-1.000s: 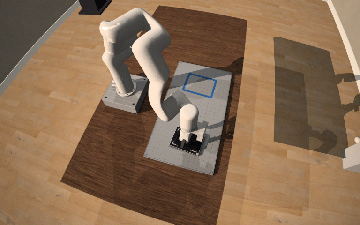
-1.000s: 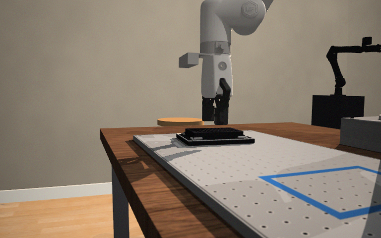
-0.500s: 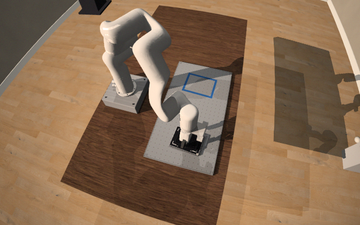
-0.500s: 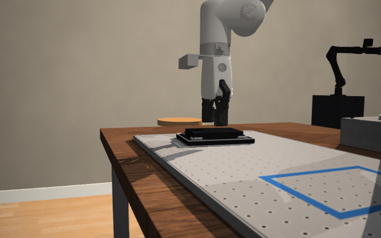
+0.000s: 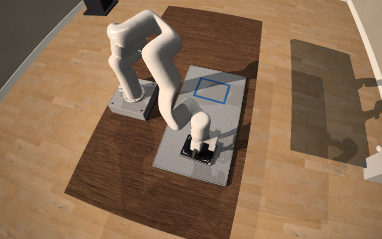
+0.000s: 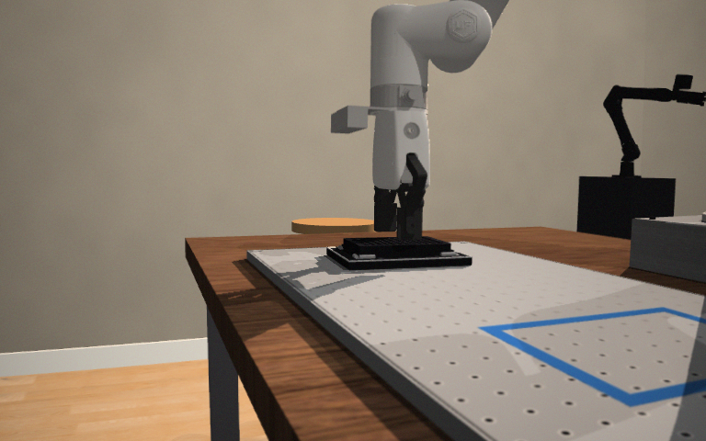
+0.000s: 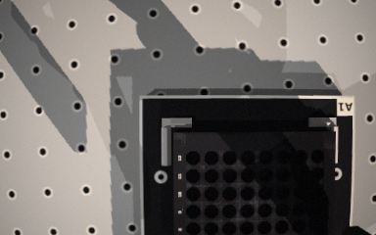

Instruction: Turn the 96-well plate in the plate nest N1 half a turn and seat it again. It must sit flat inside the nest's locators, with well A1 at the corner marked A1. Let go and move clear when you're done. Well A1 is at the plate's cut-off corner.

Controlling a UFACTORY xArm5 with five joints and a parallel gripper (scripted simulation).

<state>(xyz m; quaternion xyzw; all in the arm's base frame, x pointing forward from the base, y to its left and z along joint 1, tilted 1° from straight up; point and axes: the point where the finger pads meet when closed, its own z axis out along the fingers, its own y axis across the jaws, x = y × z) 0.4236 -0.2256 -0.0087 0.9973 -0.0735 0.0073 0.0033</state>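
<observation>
Now: hand 20 mm above the black 96-well plate. The rest, counted from my hand: black plate nest 40 mm below.
</observation>
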